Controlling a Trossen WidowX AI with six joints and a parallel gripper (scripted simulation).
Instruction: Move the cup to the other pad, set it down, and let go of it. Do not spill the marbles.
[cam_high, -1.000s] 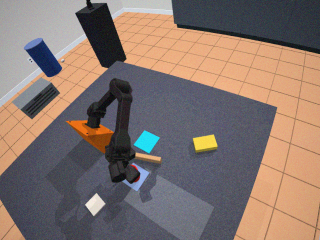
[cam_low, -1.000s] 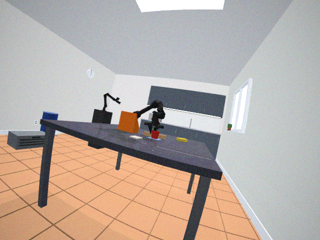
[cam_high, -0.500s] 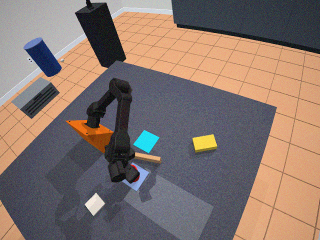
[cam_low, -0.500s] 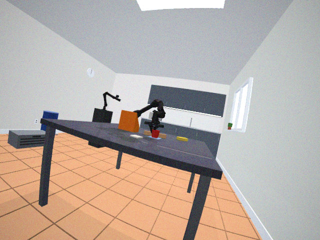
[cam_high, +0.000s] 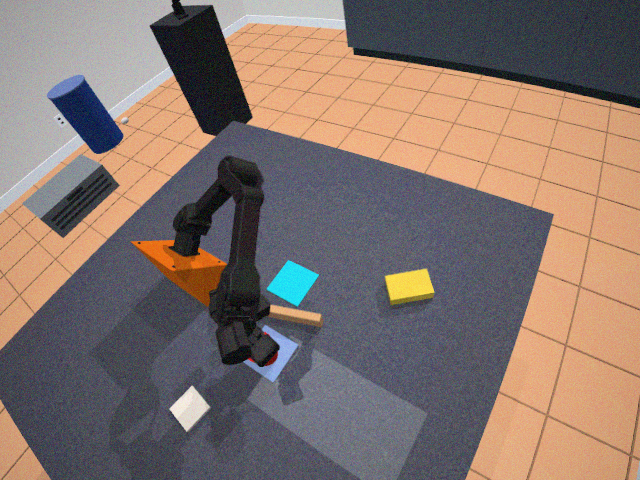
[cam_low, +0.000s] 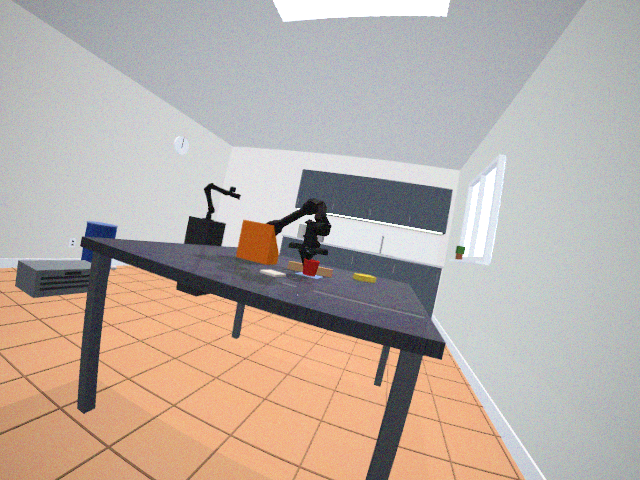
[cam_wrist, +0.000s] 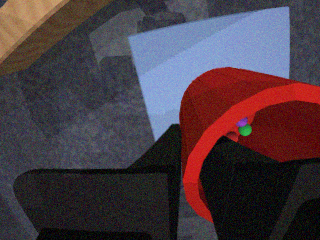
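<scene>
The pale blue pad is 30 mm ahead of my gripper tip and 50 mm below it. The rest, counted from my gripper tip: red cup: 30 mm ahead, 10 mm to the right; wooden bar: 100 mm to the left, 30 mm below; cyan pad: 30 mm behind, 200 mm to the left, 50 mm below.
</scene>
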